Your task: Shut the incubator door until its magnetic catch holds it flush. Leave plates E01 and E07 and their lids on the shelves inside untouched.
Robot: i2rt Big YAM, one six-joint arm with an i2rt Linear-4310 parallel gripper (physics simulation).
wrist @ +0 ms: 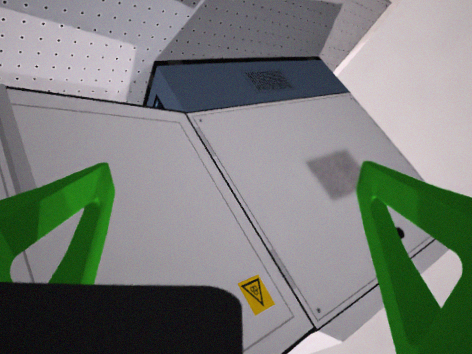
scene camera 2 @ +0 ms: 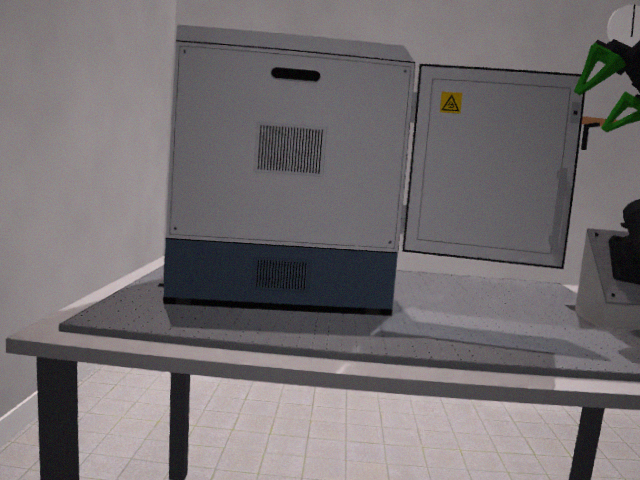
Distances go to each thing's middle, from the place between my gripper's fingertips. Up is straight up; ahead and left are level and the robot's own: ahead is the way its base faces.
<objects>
Right now the incubator door [scene camera 2: 494, 156] is 11 cm ahead of my hand, 21 cm to the right of it and 9 cm below it.
</objects>
